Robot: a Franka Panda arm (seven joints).
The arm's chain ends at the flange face. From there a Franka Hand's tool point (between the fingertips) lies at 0.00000 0.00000 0.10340 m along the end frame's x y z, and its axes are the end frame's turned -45 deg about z.
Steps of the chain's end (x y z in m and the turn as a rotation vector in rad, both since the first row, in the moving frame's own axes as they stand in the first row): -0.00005 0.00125 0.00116 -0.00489 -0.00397 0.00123; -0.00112 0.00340 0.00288 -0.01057 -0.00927 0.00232; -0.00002 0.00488 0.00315 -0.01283 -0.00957 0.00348; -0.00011 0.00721 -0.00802 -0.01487 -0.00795 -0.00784; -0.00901 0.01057 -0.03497 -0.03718 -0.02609 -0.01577
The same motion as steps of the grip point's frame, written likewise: -0.00157 0.00092 0.00116 -0.00065 -0.00626 0.00123; -0.00465 0.00171 0.00287 -0.00092 -0.01403 0.00232; -0.00510 0.00367 0.00314 -0.00231 -0.01584 0.00348; -0.00684 0.00553 -0.00803 -0.00489 -0.01614 -0.00784; -0.01846 0.00195 -0.03508 -0.00784 -0.04474 -0.01577
